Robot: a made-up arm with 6 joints.
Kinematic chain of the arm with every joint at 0, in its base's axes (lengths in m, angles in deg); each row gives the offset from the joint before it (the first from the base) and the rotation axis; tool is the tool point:
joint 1: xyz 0 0 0.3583 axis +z
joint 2: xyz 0 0 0 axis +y
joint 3: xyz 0 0 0.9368 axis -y
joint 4: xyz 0 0 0 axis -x
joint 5: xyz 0.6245 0 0 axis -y
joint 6: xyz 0 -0.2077 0 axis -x
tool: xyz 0 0 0
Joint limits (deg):
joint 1: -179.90..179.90
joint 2: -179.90..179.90
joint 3: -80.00..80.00
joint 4: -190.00..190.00
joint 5: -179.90..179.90
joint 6: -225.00..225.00
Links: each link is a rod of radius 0.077 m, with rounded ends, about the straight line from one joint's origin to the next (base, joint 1, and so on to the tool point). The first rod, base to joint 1, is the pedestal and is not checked.
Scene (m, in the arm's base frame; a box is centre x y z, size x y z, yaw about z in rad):
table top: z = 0
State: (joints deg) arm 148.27 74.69 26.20 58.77 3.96 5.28
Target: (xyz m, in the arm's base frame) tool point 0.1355 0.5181 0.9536
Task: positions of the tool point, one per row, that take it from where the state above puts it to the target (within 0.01 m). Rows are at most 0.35 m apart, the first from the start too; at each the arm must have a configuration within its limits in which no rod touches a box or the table.
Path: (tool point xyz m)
1: -0.9626 0.9866 0.4526
2: -0.7110 1.0418 0.6270
3: -0.4497 1.0142 0.7702
4: -0.2065 0.9076 0.8755
5: -0.0055 0.7353 0.9377
6: 0.1355 0.5181 0.9536

